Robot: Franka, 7 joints.
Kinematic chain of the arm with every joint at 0, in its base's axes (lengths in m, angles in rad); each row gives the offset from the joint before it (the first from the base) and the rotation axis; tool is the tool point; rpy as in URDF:
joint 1: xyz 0 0 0.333 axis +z
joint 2: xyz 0 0 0 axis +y
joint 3: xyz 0 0 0.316 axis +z
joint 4: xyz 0.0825 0 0 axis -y
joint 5: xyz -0.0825 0 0.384 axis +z
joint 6: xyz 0 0 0 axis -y
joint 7: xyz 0.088 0 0 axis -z
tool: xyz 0 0 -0.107 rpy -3.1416 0 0
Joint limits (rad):
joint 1: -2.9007..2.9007
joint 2: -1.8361..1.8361
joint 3: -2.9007..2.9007
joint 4: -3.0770..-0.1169
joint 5: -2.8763..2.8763
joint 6: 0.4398..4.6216
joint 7: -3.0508..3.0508
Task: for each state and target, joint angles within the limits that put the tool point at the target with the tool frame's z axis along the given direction. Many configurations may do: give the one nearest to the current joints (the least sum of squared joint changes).
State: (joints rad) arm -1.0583 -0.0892 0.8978 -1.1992 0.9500 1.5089 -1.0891
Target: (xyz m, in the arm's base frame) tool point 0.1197 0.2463 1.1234 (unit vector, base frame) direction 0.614 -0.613 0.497
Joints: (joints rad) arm -1.5684 -0.6873 0.3136 -0.5846 0.4063 2.1112 -1.0891
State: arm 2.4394 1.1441 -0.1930 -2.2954 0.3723 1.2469 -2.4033
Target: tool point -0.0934 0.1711 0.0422 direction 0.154 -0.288 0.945
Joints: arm 2.3831 1.2466 -0.1467 -2.1627 -0.0785 0.5860 -2.4033
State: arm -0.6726 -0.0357 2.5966 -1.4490 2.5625 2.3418 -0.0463
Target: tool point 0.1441 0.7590 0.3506 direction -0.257 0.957 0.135
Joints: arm -1.3177 -0.8103 2.5036 -1.3914 2.6798 2.2166 -0.0463
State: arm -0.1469 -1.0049 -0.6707 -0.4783 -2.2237 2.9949 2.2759
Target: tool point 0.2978 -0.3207 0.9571 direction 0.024 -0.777 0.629
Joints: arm -0.1212 -0.3107 -0.4909 -1.4030 -2.2705 2.3687 2.2759
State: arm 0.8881 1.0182 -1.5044 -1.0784 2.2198 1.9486 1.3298
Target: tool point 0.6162 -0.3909 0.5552 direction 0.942 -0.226 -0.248
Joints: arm 0.3554 1.0701 -1.5817 -1.4209 2.2583 2.2328 1.3298
